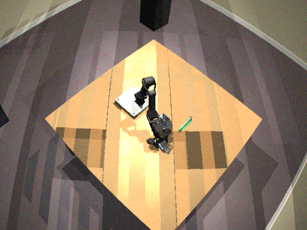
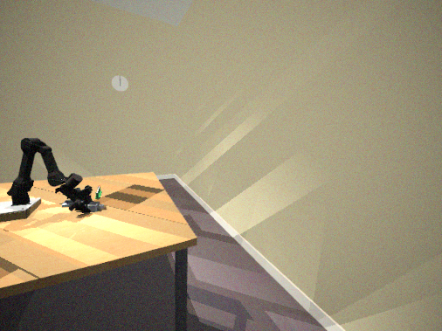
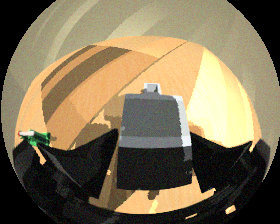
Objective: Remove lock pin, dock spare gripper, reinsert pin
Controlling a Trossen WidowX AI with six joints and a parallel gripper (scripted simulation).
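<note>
The grey mount lies 140 mm to the left of my gripper tip, 120 mm behind it and 40 mm above it. Round my gripper tip: spare gripper: 10 mm above; green strip: 260 mm to the left, 10 mm behind, 10 mm above.
</note>
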